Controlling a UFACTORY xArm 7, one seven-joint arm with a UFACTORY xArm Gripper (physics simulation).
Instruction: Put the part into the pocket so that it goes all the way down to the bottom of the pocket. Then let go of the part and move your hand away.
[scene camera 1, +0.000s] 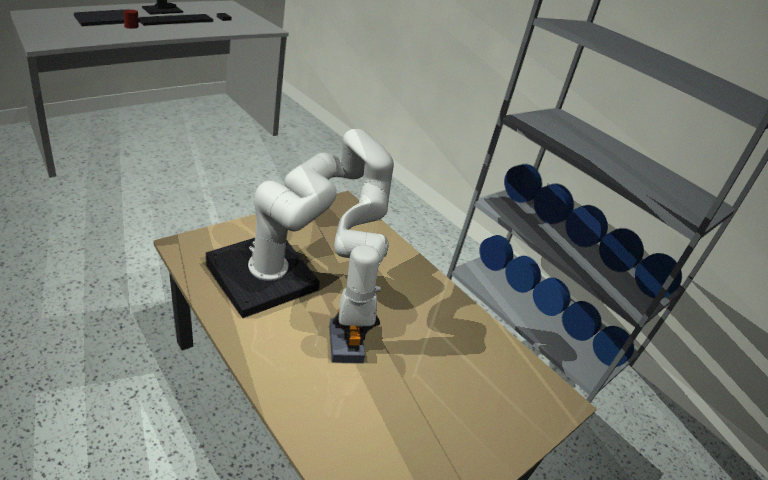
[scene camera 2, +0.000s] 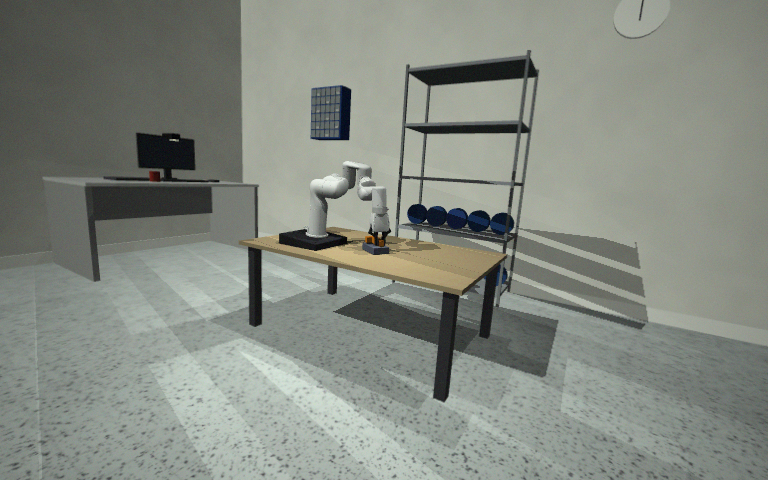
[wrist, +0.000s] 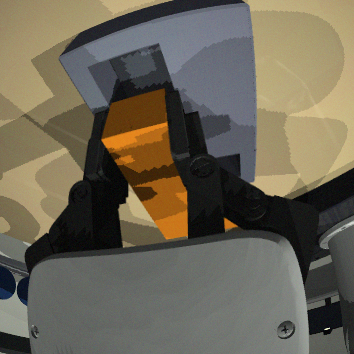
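Where they show: gripper, fingertip midpoint: (scene camera 1: 354, 340) (scene camera 2: 380, 245) (wrist: 144, 118); arm's base at its link origin: (scene camera 1: 268, 266) (scene camera 2: 317, 235) (wrist: 348, 228).
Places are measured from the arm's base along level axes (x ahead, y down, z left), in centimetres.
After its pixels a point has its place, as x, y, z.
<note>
The orange part (scene camera 1: 354, 338) {39.4, -1.4, -1.1} (scene camera 2: 380, 243) {39.3, -0.3, -1.4} (wrist: 145, 145) {38.8, -1.6, -0.7} is between the black fingers of my gripper (wrist: 144, 118) {38.6, 0.9, 0.0}, which is shut on it. Another bit of orange shows behind the right finger in the wrist view. The grey-blue block with the pocket (scene camera 1: 347, 357) {41.1, 2.2, -5.0} (scene camera 2: 373, 249) {38.1, 1.9, -7.9} (wrist: 225, 75) {36.7, 1.1, -4.5} lies on the table under the gripper. In the wrist view, the part and fingers cover the middle of the pocket. One shaded end of the opening shows beyond the part, and a dark recess shows right of the fingers. The part's lower end is hidden, so its depth cannot be told.
The wooden table (scene camera 1: 317, 430) {51.7, 4.7, -26.0} (scene camera 2: 430, 270) {71.1, 4.7, -21.2} carries the arm's black base plate (scene camera 1: 226, 283) {-1.6, 0.5, -14.8} (scene camera 2: 294, 242) {-4.8, 2.5, -14.6}, behind and left of the block. A shelf rack (scene camera 1: 491, 152) (scene camera 2: 402, 141) with blue round things stands beyond the table. A desk (scene camera 1: 249, 25) (scene camera 2: 130, 192) stands at the back left.
</note>
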